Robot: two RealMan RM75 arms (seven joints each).
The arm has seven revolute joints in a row. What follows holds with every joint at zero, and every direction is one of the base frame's. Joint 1 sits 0.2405 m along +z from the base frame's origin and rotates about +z. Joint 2 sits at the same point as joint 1 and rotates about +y. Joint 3 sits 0.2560 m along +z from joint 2 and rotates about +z. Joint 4 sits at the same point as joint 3 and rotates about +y. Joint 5 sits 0.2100 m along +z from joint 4 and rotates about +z. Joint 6 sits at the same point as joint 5 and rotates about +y. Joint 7 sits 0.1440 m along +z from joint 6 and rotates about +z. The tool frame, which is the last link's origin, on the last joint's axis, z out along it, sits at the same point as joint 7; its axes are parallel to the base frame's.
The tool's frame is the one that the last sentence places.
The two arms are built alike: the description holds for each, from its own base.
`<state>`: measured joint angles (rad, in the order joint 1, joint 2, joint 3, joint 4, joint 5, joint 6, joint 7); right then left.
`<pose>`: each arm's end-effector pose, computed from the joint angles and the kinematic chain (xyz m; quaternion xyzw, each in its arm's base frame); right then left.
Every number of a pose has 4 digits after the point. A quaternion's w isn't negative.
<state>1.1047 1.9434 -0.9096 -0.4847 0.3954 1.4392 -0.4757 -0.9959 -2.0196 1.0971 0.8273 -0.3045 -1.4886 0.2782</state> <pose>0.1863 0.4281 0.0051 -0.8211 0.5280 -0.1691 0.1354 -0.1777 0.4259 0.0151 -0.8029 -0.5087 0.2036 0.2346</pose>
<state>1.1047 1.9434 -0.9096 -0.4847 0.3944 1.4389 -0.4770 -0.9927 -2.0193 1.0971 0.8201 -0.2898 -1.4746 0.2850</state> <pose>0.1865 0.4282 0.0052 -0.8214 0.5274 -0.1696 0.1356 -0.1818 0.4268 0.0157 -0.8020 -0.5056 0.2078 0.2410</pose>
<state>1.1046 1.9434 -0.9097 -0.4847 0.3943 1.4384 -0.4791 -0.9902 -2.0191 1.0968 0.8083 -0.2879 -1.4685 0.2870</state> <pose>0.1865 0.4282 0.0052 -0.8220 0.5265 -0.1697 0.1357 -0.1853 0.4259 0.0144 -0.8003 -0.5078 0.2102 0.2397</pose>
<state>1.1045 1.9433 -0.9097 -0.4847 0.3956 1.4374 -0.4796 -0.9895 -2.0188 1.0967 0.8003 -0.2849 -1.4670 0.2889</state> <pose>0.1864 0.4284 0.0052 -0.8222 0.5263 -0.1689 0.1358 -0.1875 0.4252 0.0138 -0.7992 -0.5088 0.2134 0.2386</pose>
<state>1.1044 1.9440 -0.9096 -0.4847 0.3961 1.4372 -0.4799 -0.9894 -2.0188 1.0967 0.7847 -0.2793 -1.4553 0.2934</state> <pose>0.1863 0.4283 0.0048 -0.8224 0.5263 -0.1687 0.1354 -0.1909 0.4250 0.0123 -0.7983 -0.5086 0.2166 0.2392</pose>
